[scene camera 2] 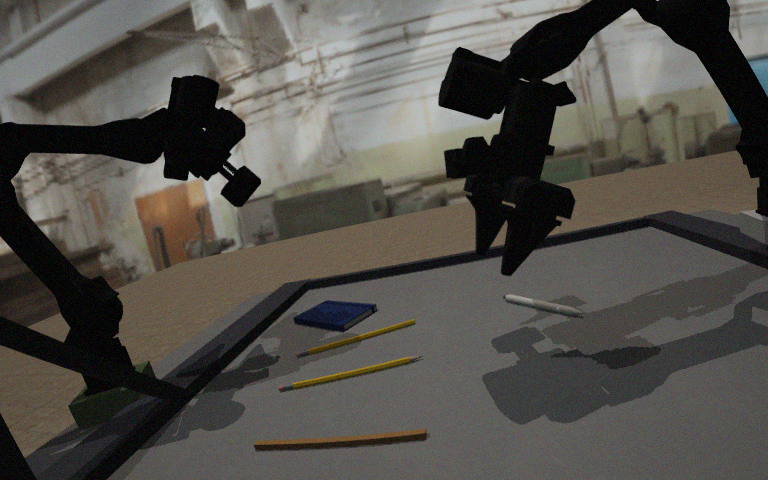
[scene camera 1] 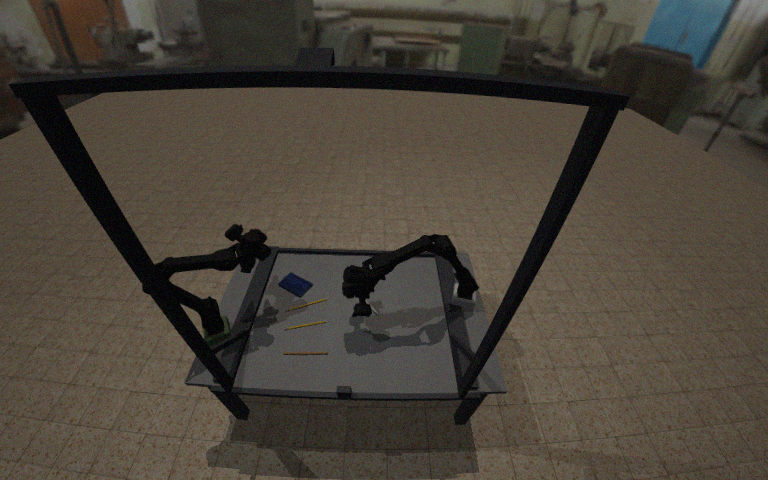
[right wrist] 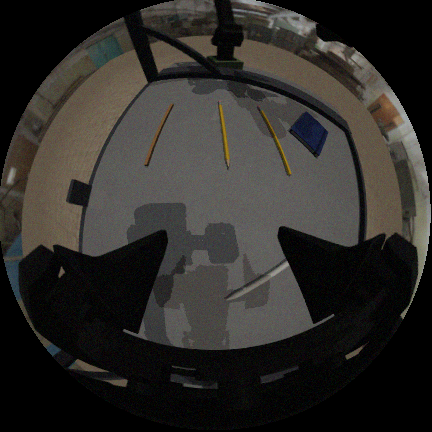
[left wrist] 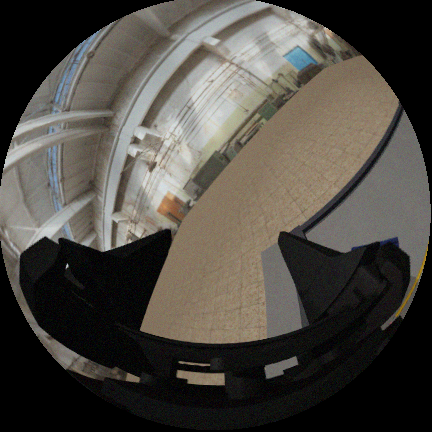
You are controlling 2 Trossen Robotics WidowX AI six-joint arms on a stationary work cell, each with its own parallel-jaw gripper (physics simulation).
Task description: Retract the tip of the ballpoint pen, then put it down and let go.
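Seen in the pictures: left gripper, fingertip midpoint: (scene camera 2: 225,166) (left wrist: 226,236); right gripper, fingertip midpoint: (scene camera 2: 491,264) (scene camera 1: 351,307) (right wrist: 223,234); left arm's base at its link origin: (scene camera 1: 215,327) (right wrist: 224,57); right arm's base at its link origin: (scene camera 1: 465,293).
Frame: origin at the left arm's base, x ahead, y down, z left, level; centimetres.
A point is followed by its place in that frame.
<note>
The white ballpoint pen (scene camera 2: 542,305) {y 3.2, x 62.7, z -18.0 cm} (right wrist: 258,281) {y 3.0, x 62.9, z -18.1 cm} lies on the table below the right gripper. Its dark-capped end points left and its tapered end right in scene camera 2; whether the tip is out is too small to tell. In the right wrist view one end is hidden behind the finger at the right. My right gripper (scene camera 2: 493,263) {y -6.8, x 52.6, z -21.6 cm} (right wrist: 223,234) {y -6.8, x 52.6, z -21.6 cm} is open and empty, fingers pointing down, above the table and apart from the pen. My left gripper (left wrist: 226,236) {y -28.2, x 25.9, z 17.8 cm} is open and empty, raised over the left side; its fingers are hard to make out in the scene views.
A blue notebook (scene camera 1: 295,284) {y 2.8, x 38.0, z 9.2 cm} (scene camera 2: 335,315) {y 2.8, x 37.9, z 7.1 cm} (right wrist: 309,133) {y 2.8, x 39.3, z 7.2 cm}, two yellow pencils (scene camera 2: 355,337) {y 3.3, x 38.3, z -4.2 cm} (scene camera 2: 350,373) {y 3.4, x 34.6, z -14.3 cm} and an orange-brown stick (scene camera 1: 305,353) {y 3.5, x 29.5, z -26.3 cm} (scene camera 2: 339,439) {y 3.3, x 30.0, z -26.5 cm} (right wrist: 159,135) {y 3.6, x 31.5, z -26.6 cm} lie left of the pen in the scene views. Dark frame posts (scene camera 1: 101,189) {y -80.3, x 0.8, z -25.7 cm} (scene camera 1: 538,249) {y -70.1, x 71.6, z -70.1 cm} stand at both sides of the table.
</note>
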